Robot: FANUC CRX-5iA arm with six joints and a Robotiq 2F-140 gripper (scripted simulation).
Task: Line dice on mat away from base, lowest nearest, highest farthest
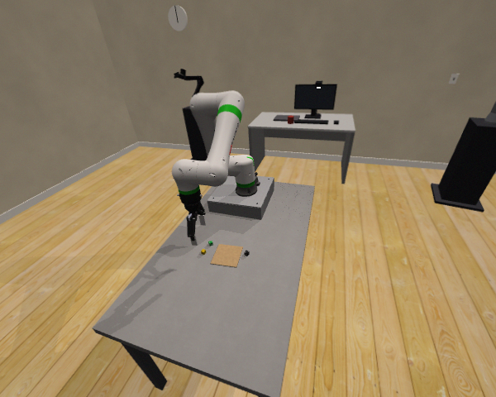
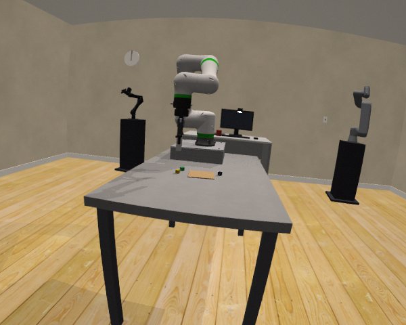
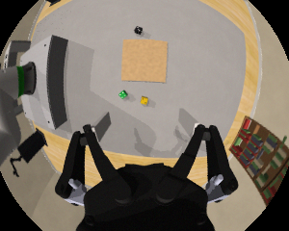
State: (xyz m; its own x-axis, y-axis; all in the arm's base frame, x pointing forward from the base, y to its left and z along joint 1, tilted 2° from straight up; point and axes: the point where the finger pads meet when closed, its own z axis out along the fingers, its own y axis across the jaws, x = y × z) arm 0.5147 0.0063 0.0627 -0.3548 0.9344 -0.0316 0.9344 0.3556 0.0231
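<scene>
Right now the yellow die is 14 cm below my hand. The rest, counted from my hand: tan mat (4 cm behind, 13 cm to the left, 14 cm below); green die (7 cm behind, 14 cm below); black die (9 cm behind, 22 cm to the left, 14 cm below).
</scene>
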